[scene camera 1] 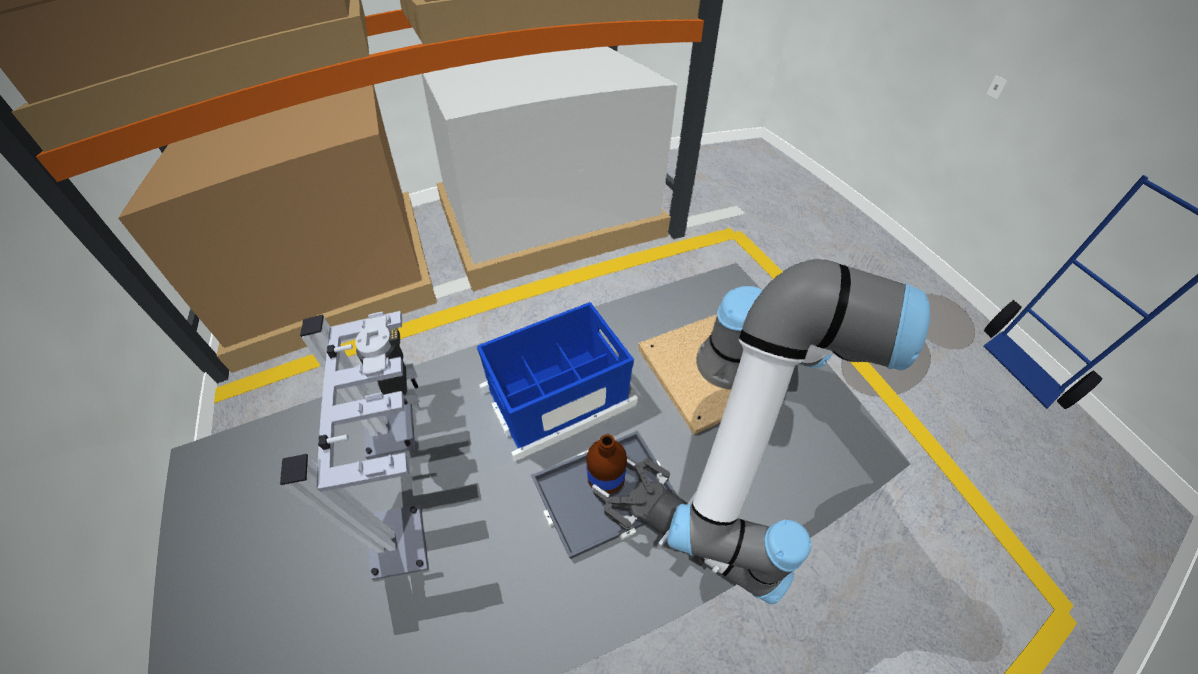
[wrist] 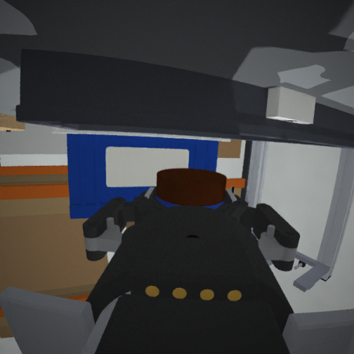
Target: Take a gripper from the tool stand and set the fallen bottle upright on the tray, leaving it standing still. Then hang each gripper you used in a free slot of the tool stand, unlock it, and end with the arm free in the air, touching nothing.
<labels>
A brown bottle shows in scene camera 1 and in the wrist view. The same spot on the brown bottle: (wrist: pixel 177 186) is (scene camera 1: pixel 624 480).
</labels>
